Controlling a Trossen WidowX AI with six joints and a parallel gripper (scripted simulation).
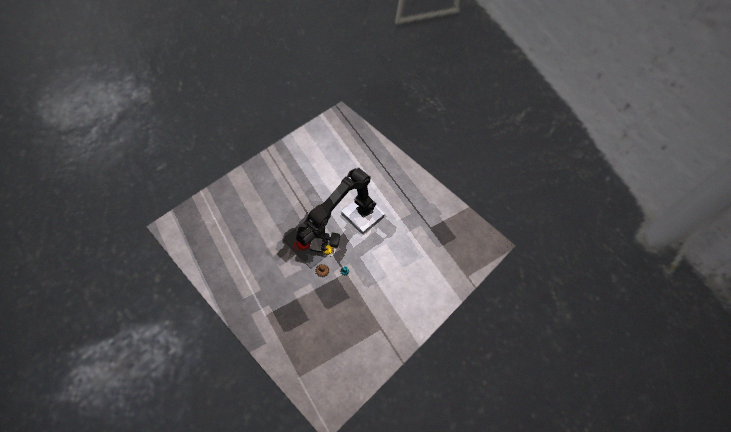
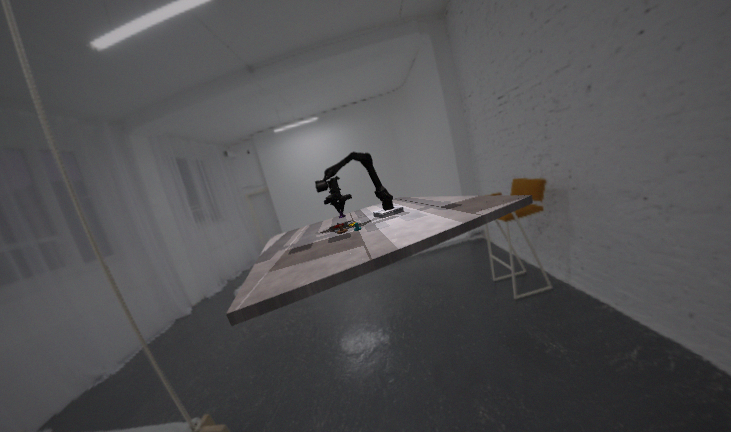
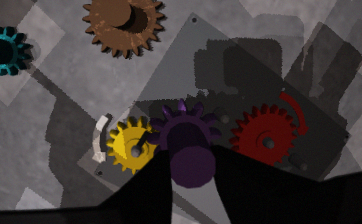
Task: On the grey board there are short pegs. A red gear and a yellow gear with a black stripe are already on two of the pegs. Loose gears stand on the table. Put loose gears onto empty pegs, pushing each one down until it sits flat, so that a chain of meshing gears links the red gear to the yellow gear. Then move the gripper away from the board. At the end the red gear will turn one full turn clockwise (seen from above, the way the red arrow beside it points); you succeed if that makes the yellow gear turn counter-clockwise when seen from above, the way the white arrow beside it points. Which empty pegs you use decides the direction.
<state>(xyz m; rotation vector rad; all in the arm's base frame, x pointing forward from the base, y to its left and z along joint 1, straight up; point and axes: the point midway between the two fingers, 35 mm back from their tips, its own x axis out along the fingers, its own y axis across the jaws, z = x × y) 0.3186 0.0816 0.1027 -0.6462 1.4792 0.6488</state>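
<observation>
My gripper tip is 3 cm short of the red gear, 8 cm to the left of it and 9 cm above it. The rest, counted from my gripper tip: purple gear 1 cm below; then yellow gear 5 cm behind, 9 cm below; then white arrow 7 cm behind, 3 cm to the left, 9 cm below.
</observation>
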